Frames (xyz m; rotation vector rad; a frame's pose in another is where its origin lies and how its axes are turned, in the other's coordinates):
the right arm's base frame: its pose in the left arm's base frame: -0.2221 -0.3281 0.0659 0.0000 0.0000 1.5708
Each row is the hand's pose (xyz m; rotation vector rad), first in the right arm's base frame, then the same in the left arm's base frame.
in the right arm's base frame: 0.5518 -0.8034 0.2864 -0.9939 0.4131 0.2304
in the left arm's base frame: 0.5813 0.2237 0.3523 -1.1308 -0.4668 1.6269
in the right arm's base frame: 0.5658 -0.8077 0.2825 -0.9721 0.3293 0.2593
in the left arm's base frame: 0.5856 0.2377 0.3484 -1.0510 -0.5191 1.6709
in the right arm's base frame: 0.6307 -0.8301 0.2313 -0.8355 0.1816 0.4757
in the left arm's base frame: 0.6080 0.3026 0.2972 -0.8493 -0.5460 1.9318
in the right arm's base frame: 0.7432 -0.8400 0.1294 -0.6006 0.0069 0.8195
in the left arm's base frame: 0.6179 0.4151 0.1953 -0.5352 -0.5231 2.3297
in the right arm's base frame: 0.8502 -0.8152 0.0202 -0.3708 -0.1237 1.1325
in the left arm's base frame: 0.5931 0.5221 0.0861 -0.2290 -0.4583 2.6758
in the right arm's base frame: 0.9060 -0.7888 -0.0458 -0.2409 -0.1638 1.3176
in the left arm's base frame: 0.5667 0.5779 0.0201 -0.0737 -0.3869 2.8724
